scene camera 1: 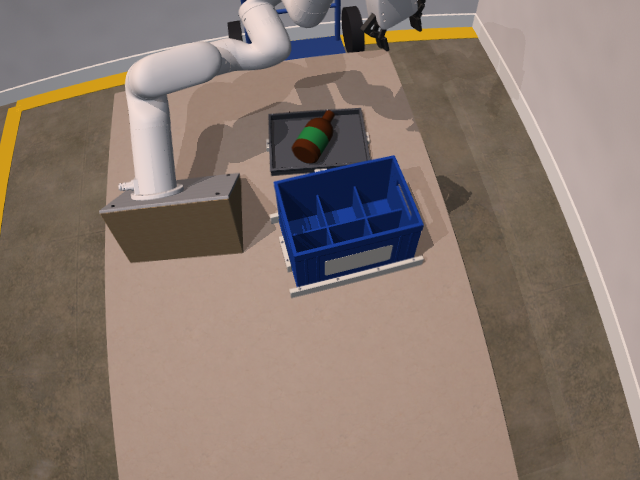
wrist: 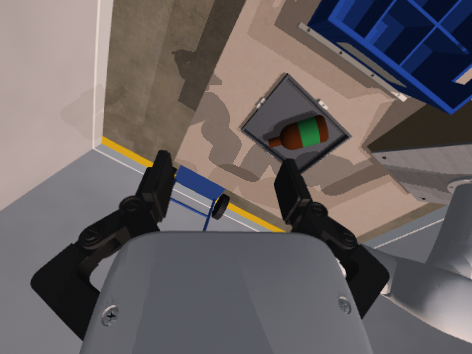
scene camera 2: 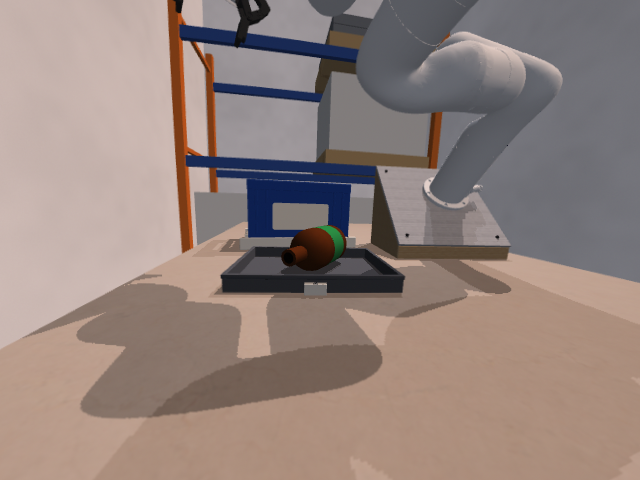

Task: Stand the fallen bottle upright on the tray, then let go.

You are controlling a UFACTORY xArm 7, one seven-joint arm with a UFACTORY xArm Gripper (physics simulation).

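Frame: origin at the arm's base, x left, y ahead, z down, level; millimetres.
Where they show: gripper, fingertip midpoint: [scene camera 1: 400,38] [wrist: 227,168] [scene camera 2: 209,27]; arm's base, link origin: [scene camera 1: 157,193] [scene camera 2: 444,194].
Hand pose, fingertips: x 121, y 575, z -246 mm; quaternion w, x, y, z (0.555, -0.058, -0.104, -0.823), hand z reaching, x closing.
Observation:
Things, the pixels of their top centre, and the offset from my fingertips.
- brown bottle, top centre: [scene camera 2: 313,228] [scene camera 1: 317,124] [wrist: 297,142] dx +58, dy -174, dz +326 mm
- dark grey tray, top centre: [scene camera 2: 312,257] [scene camera 1: 317,137] [wrist: 294,133] dx +58, dy -174, dz +379 mm
- blue crate, top centre: [scene camera 1: 347,202] [scene camera 2: 296,184] dx -245, dy -168, dz +230 mm
- pale rail, top centre: [scene camera 1: 358,274] dx -344, dy -162, dz +375 mm
A brown bottle [scene camera 1: 312,137] [scene camera 2: 316,248] [wrist: 309,132] with a green label lies on its side in the dark grey tray [scene camera 1: 346,142] [scene camera 2: 258,284] [wrist: 277,112]. In scene camera 1 its neck points to the upper right, over the tray's far rim; in scene camera 2 its mouth faces the camera. My gripper [scene camera 1: 401,38] [wrist: 227,168] is open and empty, its two black fingers wide apart. It is high up and off to the side of the tray, away from the bottle. In scene camera 2 part of the gripper shows at the top edge.
A blue crate [scene camera 1: 310,268] [scene camera 2: 258,206] [wrist: 435,97] with compartments stands close beside the tray, with a pale rail [scene camera 1: 356,276] along its side. The arm's sloped base block [scene camera 1: 175,232] [scene camera 2: 439,227] is nearby. A blue cart [scene camera 1: 315,47] and an orange-posted rack [scene camera 2: 178,129] stand farther off.

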